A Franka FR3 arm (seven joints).
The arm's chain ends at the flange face. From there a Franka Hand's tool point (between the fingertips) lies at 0.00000 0.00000 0.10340 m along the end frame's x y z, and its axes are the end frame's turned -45 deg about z.
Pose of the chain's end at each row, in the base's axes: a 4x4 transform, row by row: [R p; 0 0 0 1], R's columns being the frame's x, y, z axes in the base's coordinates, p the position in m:
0.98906 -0.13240 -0.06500 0.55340; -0.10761 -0.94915 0.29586 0.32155; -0.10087 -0.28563 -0.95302 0.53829; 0 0 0 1
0.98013 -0.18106 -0.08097 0.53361; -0.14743 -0.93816 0.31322 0.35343; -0.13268 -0.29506 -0.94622 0.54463; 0 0 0 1
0.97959 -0.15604 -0.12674 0.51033; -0.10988 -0.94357 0.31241 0.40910; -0.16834 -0.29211 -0.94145 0.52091; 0 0 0 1
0.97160 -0.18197 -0.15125 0.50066; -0.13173 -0.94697 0.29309 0.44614; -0.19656 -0.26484 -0.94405 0.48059; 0 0 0 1
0.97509 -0.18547 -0.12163 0.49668; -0.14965 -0.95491 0.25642 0.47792; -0.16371 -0.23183 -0.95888 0.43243; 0 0 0 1
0.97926 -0.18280 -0.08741 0.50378; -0.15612 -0.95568 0.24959 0.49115; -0.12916 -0.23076 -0.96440 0.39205; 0 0 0 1
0.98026 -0.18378 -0.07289 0.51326; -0.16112 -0.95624 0.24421 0.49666; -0.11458 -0.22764 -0.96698 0.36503; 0 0 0 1
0.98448 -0.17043 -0.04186 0.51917; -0.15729 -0.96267 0.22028 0.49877; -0.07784 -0.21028 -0.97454 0.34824; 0 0 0 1
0.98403 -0.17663 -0.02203 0.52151; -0.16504 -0.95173 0.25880 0.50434; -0.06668 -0.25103 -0.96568 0.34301; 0 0 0 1
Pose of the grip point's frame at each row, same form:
0.79299 0.60575 -0.06500 0.54668; 0.59506 -0.74724 0.29586 0.35214; 0.13065 -0.27330 -0.95302 0.43975; 0 0 0 1
0.82109 0.56503 -0.08097 0.52524; 0.55913 -0.76763 0.31322 0.38582; 0.11482 -0.30246 -0.94622 0.44679; 0 0 0 1
0.80301 0.58234 -0.12674 0.49723; 0.58951 -0.74490 0.31241 0.44140; 0.08752 -0.32559 -0.94145 0.42356; 0 0 0 1
0.81570 0.55835 -0.15125 0.48502; 0.57646 -0.76276 0.29309 0.47645; 0.04828 -0.32626 -0.94405 0.38298; 0 0 0 1
0.82064 0.55835 -0.12163 0.48410; 0.56940 -0.78104 0.25642 0.50443; 0.04817 -0.27969 -0.95888 0.33328; 0 0 0 1
0.82170 0.56318 -0.08741 0.49474; 0.56537 -0.78616 0.24959 0.51696; 0.07184 -0.25450 -0.96440 0.29233; 0 0 0 1
0.82310 0.56320 -0.07289 0.50572; 0.56223 -0.79009 0.24421 0.52191; 0.07995 -0.24199 -0.96698 0.26504; 0 0 0 1
0.81664 0.57562 -0.04186 0.51484; 0.56949 -0.79193 0.22028 0.52155; 0.09365 -0.20373 -0.97454 0.24747; 0 0 0 1
0.82071 0.57092 -0.02203 0.51923; 0.55627 -0.78968 0.25880 0.53110; 0.13036 -0.22465 -0.96568 0.24316; 0 0 0 1

